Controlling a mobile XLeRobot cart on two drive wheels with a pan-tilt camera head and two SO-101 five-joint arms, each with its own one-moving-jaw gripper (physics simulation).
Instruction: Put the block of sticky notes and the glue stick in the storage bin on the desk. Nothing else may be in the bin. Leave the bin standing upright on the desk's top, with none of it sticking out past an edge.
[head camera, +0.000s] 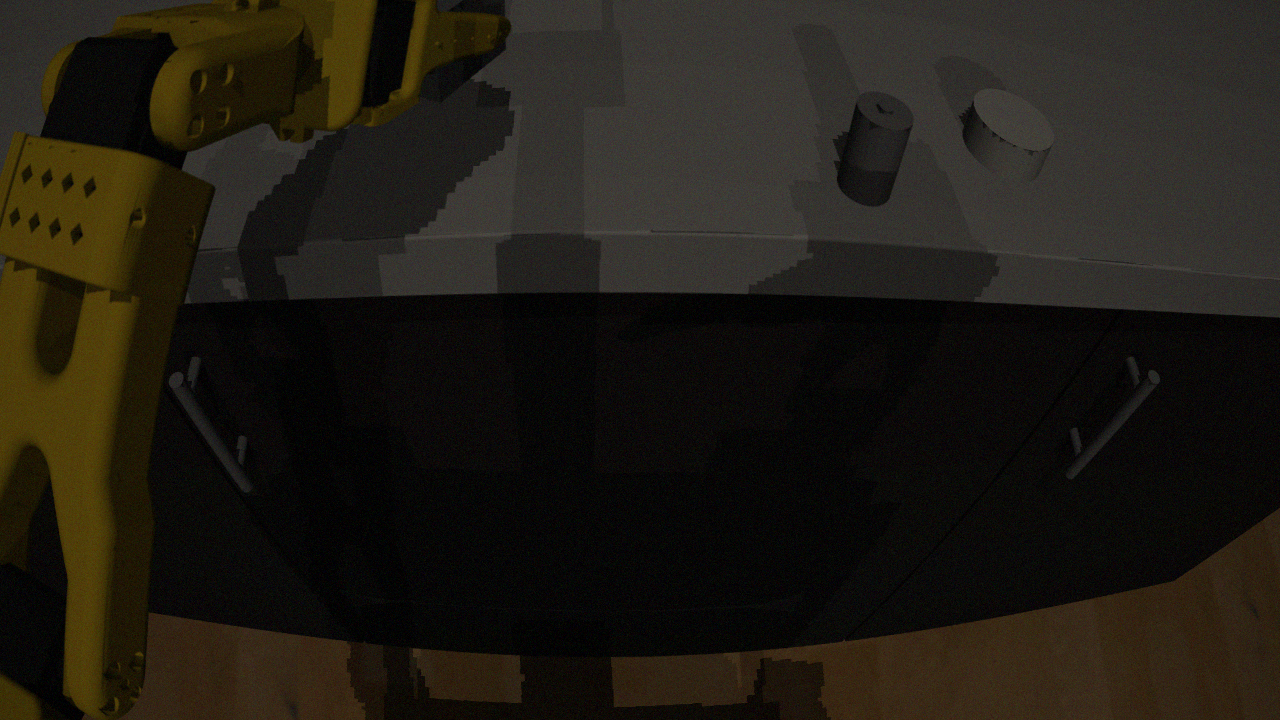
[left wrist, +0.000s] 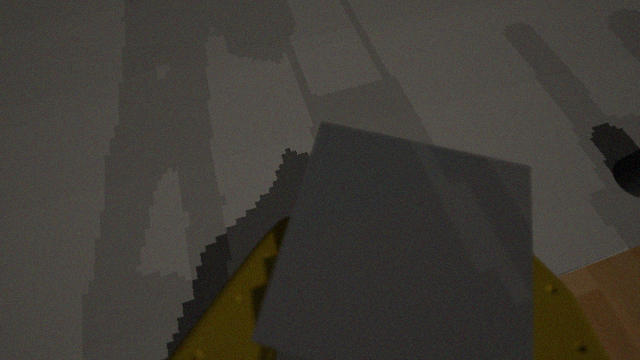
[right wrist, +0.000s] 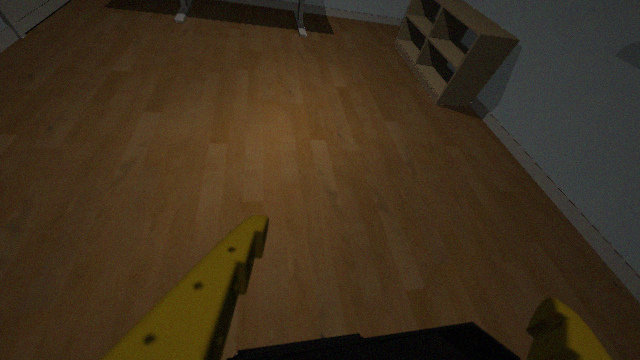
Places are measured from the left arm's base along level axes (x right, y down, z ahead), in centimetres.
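Pixels of known places: left hand, tool point: (head camera: 399, 20) (left wrist: 301, 234); right hand, tool point: (right wrist: 266, 231).
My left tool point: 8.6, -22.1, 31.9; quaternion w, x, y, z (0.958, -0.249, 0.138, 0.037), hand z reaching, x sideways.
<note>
Ahead of a thing's pixels: the offset from my left tool point to its top centre, as dx, dy, dz. "spot": to the spot under its first point. Level surfaces: height alone.
The block of sticky notes {+1.6, -2.4, -1.2} (head camera: 452, 76) (left wrist: 405, 200), a plain grey square-faced block, is between the jaws of my left gripper (head camera: 497, 40) (left wrist: 410, 240). The gripper is shut on it, above the pale top at the upper left of the head view. An upright grey cylinder with a darker lower part {+19.9, +3.6, -0.4} (head camera: 872, 147), which may be the glue stick, stands at the upper right; its dark edge {spot: +18.6, +7.6, -0.1} (left wrist: 630, 172) shows at the right of the left wrist view. My right gripper (right wrist: 406, 260) is open and empty over the floor. The storage bin does not show.
A pale round disc-like thing {+29.3, +6.3, +3.8} (head camera: 1009, 134) lies right of the cylinder. The pale top's front edge (head camera: 653, 264) runs above dark fronts with bar handles (head camera: 210, 434) (head camera: 1114, 425). The right wrist view shows a wooden shelf unit (right wrist: 477, 70), desk legs (right wrist: 300, 20) and wood floor {dy +99.6} (right wrist: 300, 165).
</note>
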